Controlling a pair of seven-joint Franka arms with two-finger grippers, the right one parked.
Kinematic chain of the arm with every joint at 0, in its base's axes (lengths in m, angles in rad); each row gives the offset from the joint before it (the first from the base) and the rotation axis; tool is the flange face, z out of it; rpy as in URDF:
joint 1: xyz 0 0 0.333 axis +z
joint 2: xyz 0 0 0 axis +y
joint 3: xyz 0 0 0.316 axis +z
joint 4: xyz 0.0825 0 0 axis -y
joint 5: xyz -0.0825 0 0.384 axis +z
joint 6: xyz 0 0 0 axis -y
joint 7: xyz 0.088 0 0 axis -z
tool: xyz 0 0 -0.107 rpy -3.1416 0 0
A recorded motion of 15 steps. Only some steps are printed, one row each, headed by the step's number.
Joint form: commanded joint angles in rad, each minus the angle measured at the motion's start. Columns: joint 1, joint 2, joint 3, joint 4, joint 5, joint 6, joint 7.
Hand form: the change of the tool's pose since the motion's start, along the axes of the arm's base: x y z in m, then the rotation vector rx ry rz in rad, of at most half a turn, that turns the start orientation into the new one. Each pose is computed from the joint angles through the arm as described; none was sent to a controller.
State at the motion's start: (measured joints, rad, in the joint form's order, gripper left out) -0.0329 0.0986 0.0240 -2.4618 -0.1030 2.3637 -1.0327
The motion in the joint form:
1: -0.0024 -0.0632 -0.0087 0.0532 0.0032 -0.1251 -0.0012
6: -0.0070 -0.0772 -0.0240 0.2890 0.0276 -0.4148 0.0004
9: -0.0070 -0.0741 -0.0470 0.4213 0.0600 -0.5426 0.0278
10: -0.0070 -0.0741 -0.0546 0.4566 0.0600 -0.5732 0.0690
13: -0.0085 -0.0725 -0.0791 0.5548 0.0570 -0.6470 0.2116
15: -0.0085 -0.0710 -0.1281 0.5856 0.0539 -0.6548 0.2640
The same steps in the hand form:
1: 0.0094 -0.0071 0.0404 -0.0097 0.0083 -0.0199
6: 0.0497 -0.0201 0.1234 -0.0091 0.0473 -0.0761
9: 0.0673 -0.0314 0.1708 0.0088 0.0443 -0.1488
10: 0.0712 -0.0358 0.1844 -0.0007 0.0375 -0.1977
13: 0.0807 -0.0511 0.2229 -0.0341 0.0076 -0.3650
15: 0.0819 -0.0782 0.2356 -0.0476 -0.0160 -0.4649

